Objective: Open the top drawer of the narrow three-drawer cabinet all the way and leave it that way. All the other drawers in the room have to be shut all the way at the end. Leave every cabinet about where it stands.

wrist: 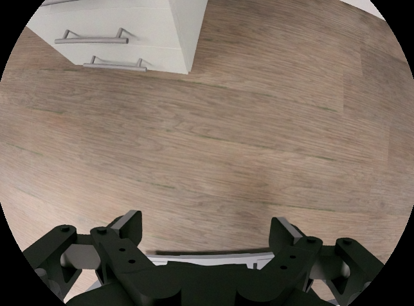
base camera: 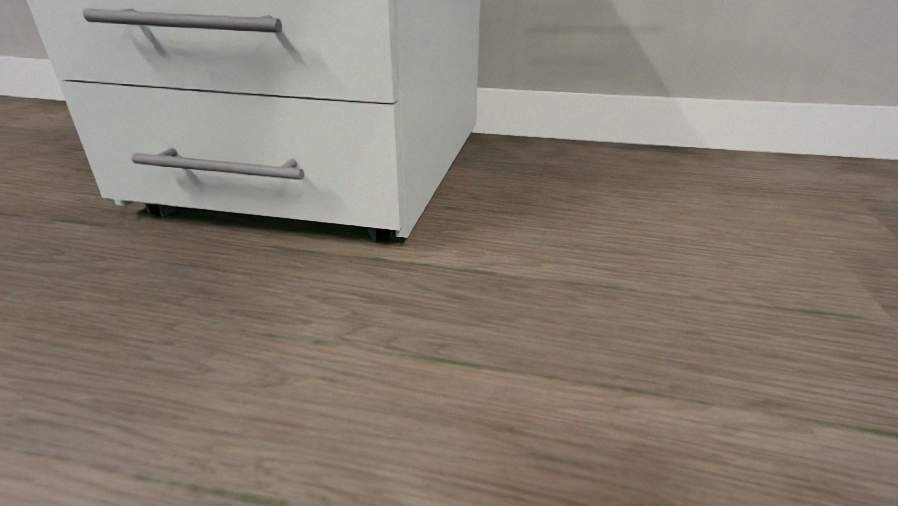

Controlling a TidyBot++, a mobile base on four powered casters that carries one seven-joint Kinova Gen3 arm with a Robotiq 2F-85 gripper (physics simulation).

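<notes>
The white cabinet (base camera: 436, 75) (wrist: 189, 30) stands by the wall, at the upper left in both views. In the base view its lowest drawer (base camera: 251, 132) and the drawer above it (base camera: 326, 62) look flush, each with a grey bar handle. The lowest handle (base camera: 216, 165) (wrist: 115, 66) and the handle above it (base camera: 182, 20) (wrist: 91, 40) show in both views. Part of a third, higher handle (wrist: 60, 2) shows at the wrist view's top edge; how far that drawer is shut is hidden. My gripper (wrist: 205, 229) is open and empty, over the floor, apart from the cabinet.
A grey wall (base camera: 722, 50) with a white baseboard (base camera: 691, 119) runs behind the cabinet and to its right. Dark casters (base camera: 382, 234) show under the cabinet. The light edge of my base (wrist: 210, 259) shows below the fingers in the wrist view. Wood floor (base camera: 502, 352) lies in front.
</notes>
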